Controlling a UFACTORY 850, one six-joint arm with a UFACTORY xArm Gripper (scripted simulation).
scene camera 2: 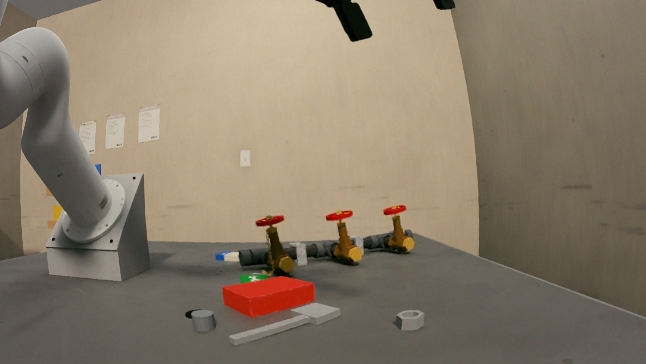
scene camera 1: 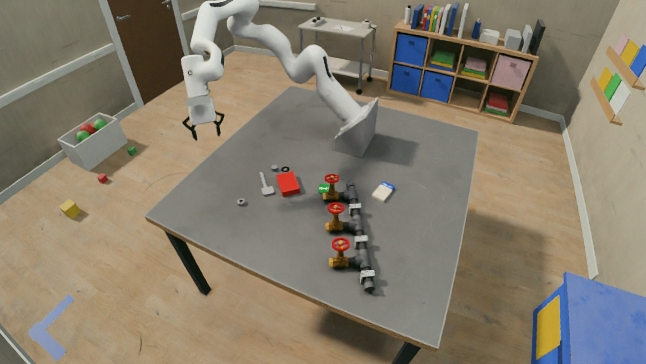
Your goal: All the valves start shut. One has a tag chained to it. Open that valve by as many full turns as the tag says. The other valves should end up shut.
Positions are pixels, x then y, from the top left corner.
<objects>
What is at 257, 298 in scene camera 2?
A red block.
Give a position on a grey t-shaped tool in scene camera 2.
314, 313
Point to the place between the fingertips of the gripper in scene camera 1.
207, 138
</objects>
